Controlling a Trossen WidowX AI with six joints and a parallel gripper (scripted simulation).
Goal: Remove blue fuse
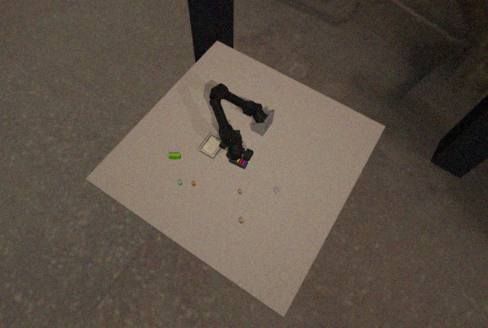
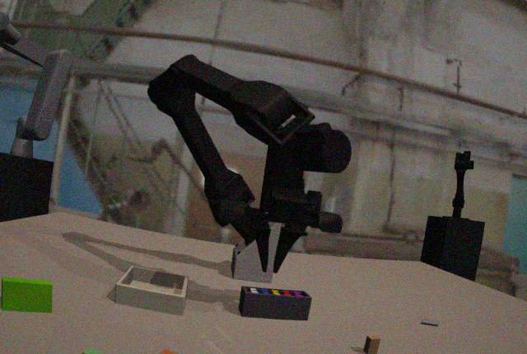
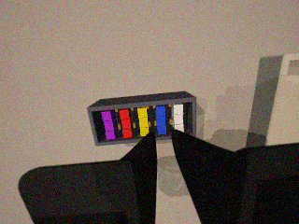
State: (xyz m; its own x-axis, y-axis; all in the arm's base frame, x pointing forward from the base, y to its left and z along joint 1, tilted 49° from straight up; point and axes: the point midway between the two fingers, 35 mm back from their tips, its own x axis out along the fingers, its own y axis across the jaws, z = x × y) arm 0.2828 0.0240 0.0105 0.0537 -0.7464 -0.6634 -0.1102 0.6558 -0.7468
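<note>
The blue fuse lies 50 mm below my gripper tip. From my gripper tip the other things lie so: tray (170 mm to the right, 70 mm below).
</note>
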